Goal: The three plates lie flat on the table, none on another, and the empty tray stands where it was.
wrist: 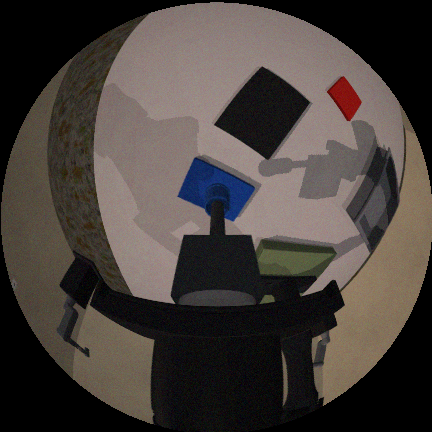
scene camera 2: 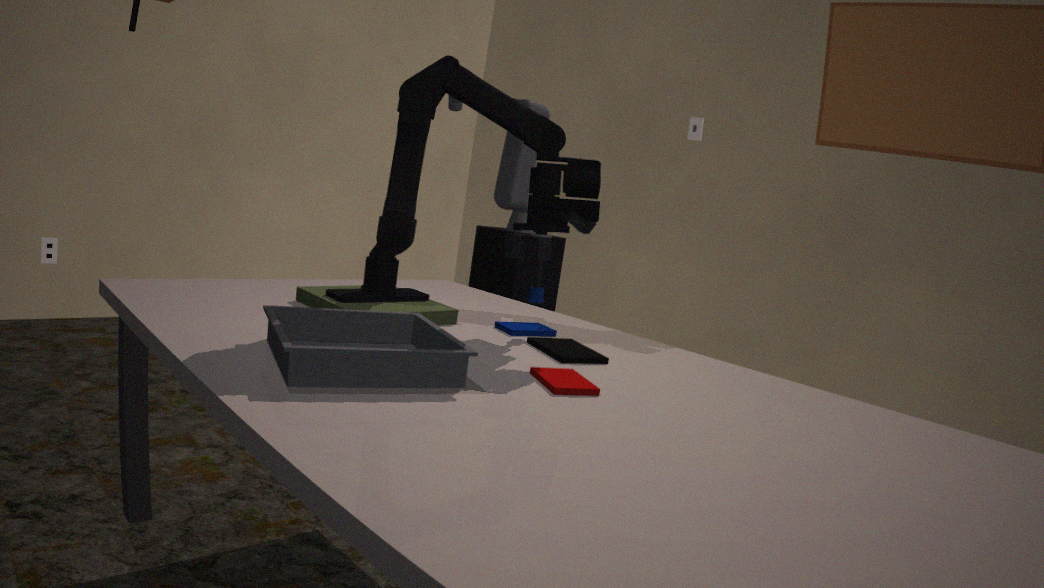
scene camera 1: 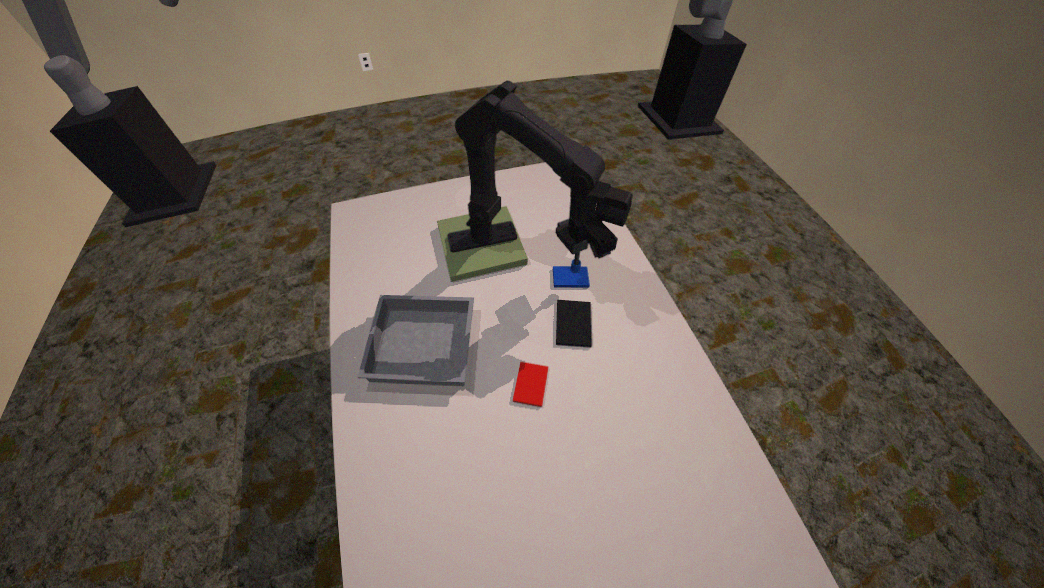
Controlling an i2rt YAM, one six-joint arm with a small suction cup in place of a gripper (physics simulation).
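Note:
My suction cup (scene camera 1: pixel 562 230) holds nothing, and the cup is 7 cm from the middle of a blue plate (wrist: pixel 200 174), above it. A black plate (scene camera 1: pixel 573 328) (wrist: pixel 263 111) (scene camera 2: pixel 563 350) rests on the table. A red plate (scene camera 2: pixel 558 381) (wrist: pixel 341 92) (scene camera 1: pixel 530 386) rests on the table too. A grey tray (scene camera 2: pixel 314 347) (wrist: pixel 372 207) (scene camera 1: pixel 424 340) also rests on the table.

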